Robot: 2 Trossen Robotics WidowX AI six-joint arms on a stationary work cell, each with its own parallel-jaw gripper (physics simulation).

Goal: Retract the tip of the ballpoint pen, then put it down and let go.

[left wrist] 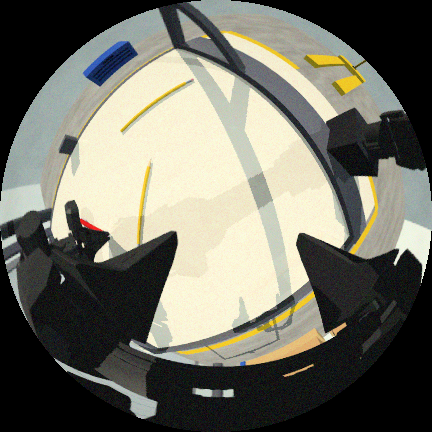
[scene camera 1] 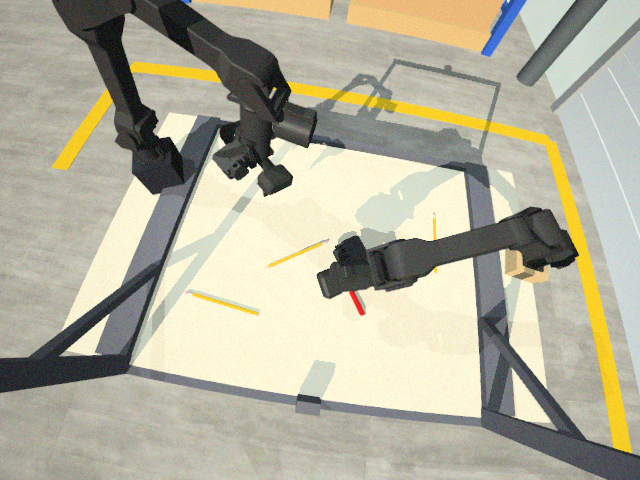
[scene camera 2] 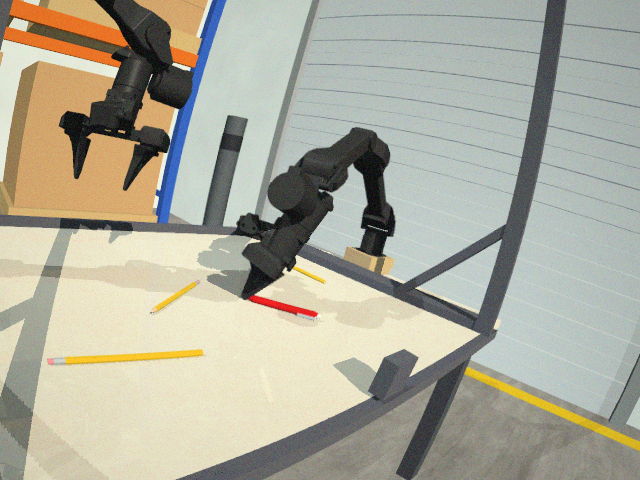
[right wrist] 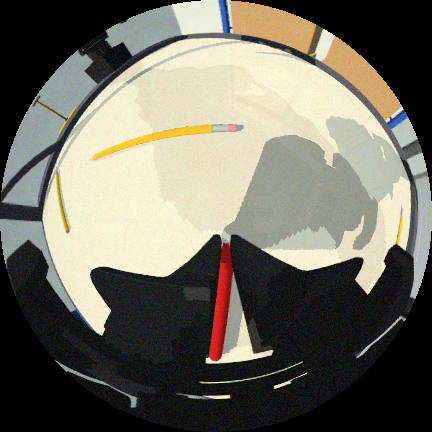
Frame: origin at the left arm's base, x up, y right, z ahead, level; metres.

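Where they show: left gripper, fingertip midpoint: (left wrist: 240, 238) (scene camera 1: 254, 182) (scene camera 2: 99, 184); right gripper, fingertip midpoint: (left wrist: 108, 234) (scene camera 2: 243, 298) (right wrist: 224, 240); left arm's base, link origin: (left wrist: 368, 140) (scene camera 1: 151, 153); right arm's base, link origin: (scene camera 2: 371, 252).
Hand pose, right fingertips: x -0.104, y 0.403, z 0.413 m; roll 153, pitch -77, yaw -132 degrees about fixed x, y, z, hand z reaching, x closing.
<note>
Each offset is from my right fingertips to the top centre of the thing.
The red ballpoint pen @(dz +0.009, dx +0.013, dy +0.065 m) (scene camera 1: 357, 303) (scene camera 2: 281, 306) (left wrist: 91, 225) (right wrist: 220, 310) lies low at the table top. In scene camera 2 its clip shows near the right end, and its other end is at the right gripper's fingertips. My right gripper (scene camera 2: 247, 296) (right wrist: 224, 240) is shut on the pen near that end; a small silvery part shows between and just beyond the fingertips in the right wrist view. Whether the writing point is out cannot be told. My left gripper (scene camera 1: 251, 181) (scene camera 2: 101, 183) (left wrist: 240, 238) is open and empty, raised high, away from the pen.
One yellow pencil @(dz -0.102, dx +0.006, dy -0.073 m) (scene camera 1: 297, 253) (scene camera 2: 175, 297) (right wrist: 165, 134) lies to the left of the pen in scene camera 1. Another pencil @(dz -0.310, dx +0.005, dy +0.004 m) (scene camera 1: 223, 303) (scene camera 2: 126, 357) lies farther left, and a third @(dz +0.295, dx +0.005, dy -0.010 m) (scene camera 1: 434, 227) (scene camera 2: 309, 274) lies partly behind the right arm. A dark frame (scene camera 1: 478, 217) edges the table.
</note>
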